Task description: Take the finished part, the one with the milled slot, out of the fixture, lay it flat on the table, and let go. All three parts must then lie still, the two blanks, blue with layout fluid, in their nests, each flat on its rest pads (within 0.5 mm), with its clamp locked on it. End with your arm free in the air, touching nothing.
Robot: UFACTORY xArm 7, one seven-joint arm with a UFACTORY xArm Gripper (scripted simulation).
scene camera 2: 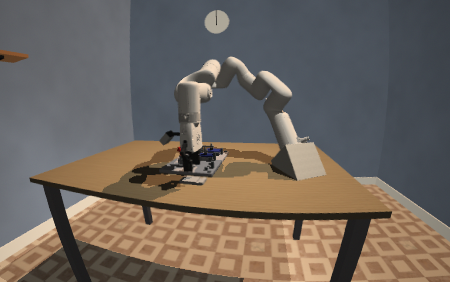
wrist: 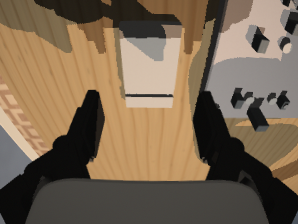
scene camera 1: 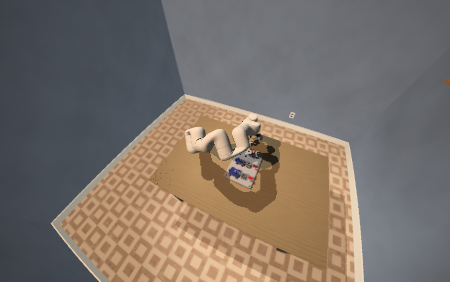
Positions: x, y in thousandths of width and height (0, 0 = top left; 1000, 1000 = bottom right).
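Note:
Gripper visible in scene camera 2 (scene camera 2: 428, 594) and in the wrist view (wrist: 502, 467). A finished part (wrist: 505, 225) is visible as well.

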